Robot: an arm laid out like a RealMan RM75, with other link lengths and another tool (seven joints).
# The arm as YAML. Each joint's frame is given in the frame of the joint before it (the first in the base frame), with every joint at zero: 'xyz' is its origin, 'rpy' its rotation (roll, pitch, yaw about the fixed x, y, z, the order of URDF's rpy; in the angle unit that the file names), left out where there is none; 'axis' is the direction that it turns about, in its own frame. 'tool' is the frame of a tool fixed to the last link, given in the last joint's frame.
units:
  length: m
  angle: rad
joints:
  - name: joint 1
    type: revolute
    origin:
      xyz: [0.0, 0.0, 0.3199]
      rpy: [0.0, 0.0, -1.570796]
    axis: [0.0, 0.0, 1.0]
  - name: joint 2
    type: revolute
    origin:
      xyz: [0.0, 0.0, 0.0]
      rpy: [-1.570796, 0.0, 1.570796]
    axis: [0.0, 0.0, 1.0]
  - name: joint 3
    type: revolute
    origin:
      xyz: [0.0, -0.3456, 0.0]
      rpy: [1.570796, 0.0, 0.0]
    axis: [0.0, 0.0, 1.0]
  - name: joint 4
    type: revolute
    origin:
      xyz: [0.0, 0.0, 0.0]
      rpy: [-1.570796, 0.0, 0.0]
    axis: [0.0, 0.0, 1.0]
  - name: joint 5
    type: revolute
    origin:
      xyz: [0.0, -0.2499, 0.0]
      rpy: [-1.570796, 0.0, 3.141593]
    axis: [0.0, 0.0, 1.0]
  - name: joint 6
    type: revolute
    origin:
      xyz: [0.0, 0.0, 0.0]
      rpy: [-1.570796, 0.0, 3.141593]
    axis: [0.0, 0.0, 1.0]
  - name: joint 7
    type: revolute
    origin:
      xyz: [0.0, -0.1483, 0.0]
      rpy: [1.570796, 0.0, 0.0]
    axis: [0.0, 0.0, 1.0]
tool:
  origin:
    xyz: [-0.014, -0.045, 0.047]
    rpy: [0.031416, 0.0, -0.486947]
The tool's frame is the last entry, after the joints.
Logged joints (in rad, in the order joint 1, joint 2, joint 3, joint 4, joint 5, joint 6, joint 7), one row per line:
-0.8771, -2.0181, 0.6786, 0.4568, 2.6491, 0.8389, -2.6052
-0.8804, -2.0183, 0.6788, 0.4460, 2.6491, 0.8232, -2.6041
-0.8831, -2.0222, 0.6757, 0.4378, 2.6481, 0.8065, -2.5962
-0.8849, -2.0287, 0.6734, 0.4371, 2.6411, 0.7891, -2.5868
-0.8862, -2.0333, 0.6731, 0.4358, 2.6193, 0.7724, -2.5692
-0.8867, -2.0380, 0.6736, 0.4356, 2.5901, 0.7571, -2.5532
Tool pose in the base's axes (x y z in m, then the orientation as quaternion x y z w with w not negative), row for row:
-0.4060, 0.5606, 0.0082, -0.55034, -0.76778, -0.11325, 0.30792
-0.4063, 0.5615, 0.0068, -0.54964, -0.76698, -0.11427, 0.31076
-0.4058, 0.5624, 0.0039, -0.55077, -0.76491, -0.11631, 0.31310
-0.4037, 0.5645, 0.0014, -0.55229, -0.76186, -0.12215, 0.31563
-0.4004, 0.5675, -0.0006, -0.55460, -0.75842, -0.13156, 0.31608
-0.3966, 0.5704, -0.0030, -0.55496, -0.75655, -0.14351, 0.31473
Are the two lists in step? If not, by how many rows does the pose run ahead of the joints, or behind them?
They are in step.
